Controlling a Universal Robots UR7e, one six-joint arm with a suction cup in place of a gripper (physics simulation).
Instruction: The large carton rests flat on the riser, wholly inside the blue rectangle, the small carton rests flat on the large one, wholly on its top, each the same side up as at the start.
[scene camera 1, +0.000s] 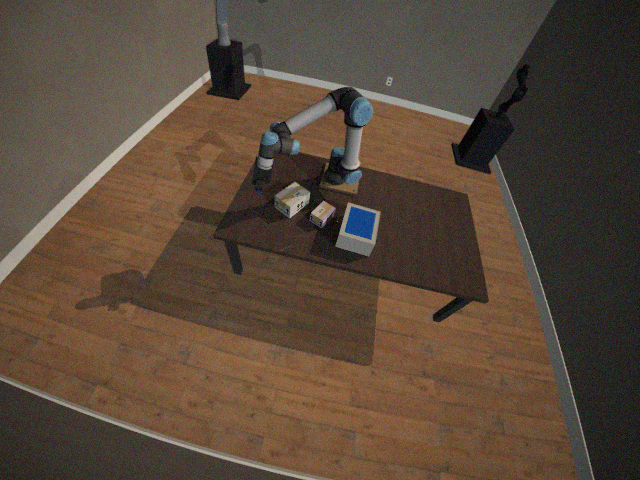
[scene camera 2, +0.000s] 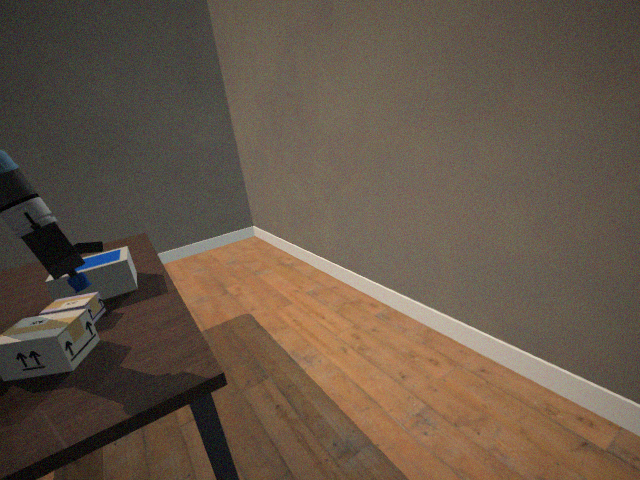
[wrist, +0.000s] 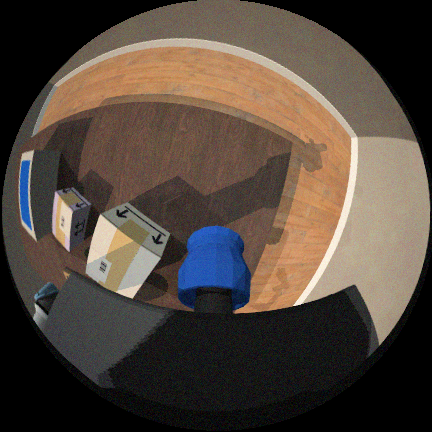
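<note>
The large carton (scene camera 1: 292, 200) (scene camera 2: 36, 341) (wrist: 125, 250), white with a tan band, stands flat on the table, its side arrows pointing up in scene camera 2. The small carton (scene camera 1: 322, 214) (scene camera 2: 77, 303) (wrist: 70, 220), with lilac edges, stands on the table between it and the riser. The pale grey riser (scene camera 1: 353, 244) (scene camera 2: 111, 281) (wrist: 46, 192) bears the blue rectangle (scene camera 1: 360, 223) (scene camera 2: 105, 258) (wrist: 25, 195), with no carton on it. My gripper (scene camera 1: 258, 191) (scene camera 2: 80, 281) (wrist: 216, 237), a blue suction cup, is shut with nothing on it, tilted in the air beside the large carton.
The dark table (scene camera 1: 423, 232) (scene camera 2: 155, 351) (wrist: 190, 135) carries the arm's wooden base plate (scene camera 1: 338, 188) behind the cartons. Two dark pedestals (scene camera 1: 225, 67) (scene camera 1: 485, 136) with other arms stand on the floor behind the table. The table's edge lies beyond the gripper.
</note>
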